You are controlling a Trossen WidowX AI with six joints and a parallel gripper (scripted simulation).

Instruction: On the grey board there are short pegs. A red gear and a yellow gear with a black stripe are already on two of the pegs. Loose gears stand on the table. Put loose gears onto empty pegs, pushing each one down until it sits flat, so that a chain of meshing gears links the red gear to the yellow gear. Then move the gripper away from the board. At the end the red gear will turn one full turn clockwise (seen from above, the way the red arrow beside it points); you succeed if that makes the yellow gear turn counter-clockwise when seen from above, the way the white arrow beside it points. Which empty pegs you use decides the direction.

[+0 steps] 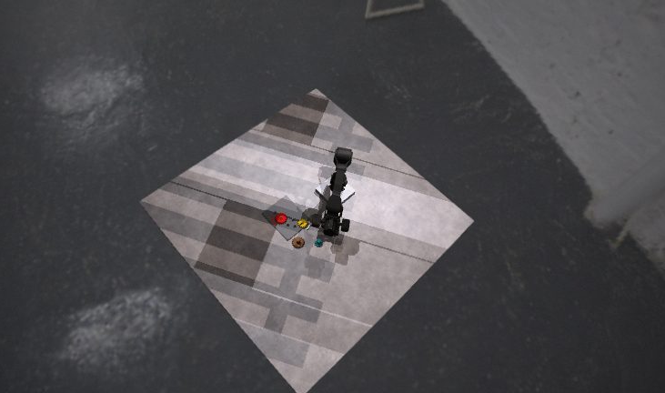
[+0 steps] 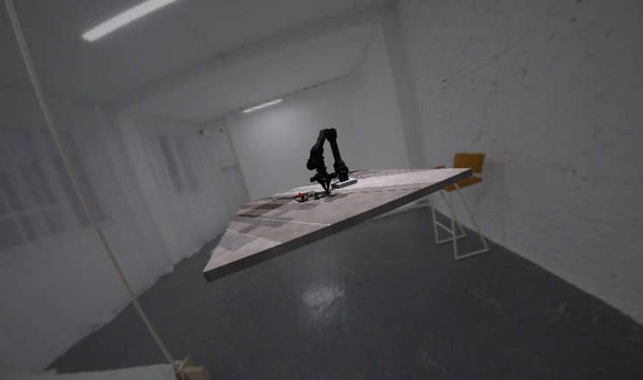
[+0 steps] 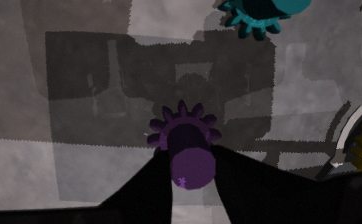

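My gripper tip is 18 cm short of the red gear, 19 cm to the left of it and 2 cm above it. Round my gripper tip: teal gear: 8 cm ahead, 2 cm to the left, 2 cm below; then purple gear: 1 cm below; then white arrow: 7 cm ahead, 9 cm to the right, 3 cm below.
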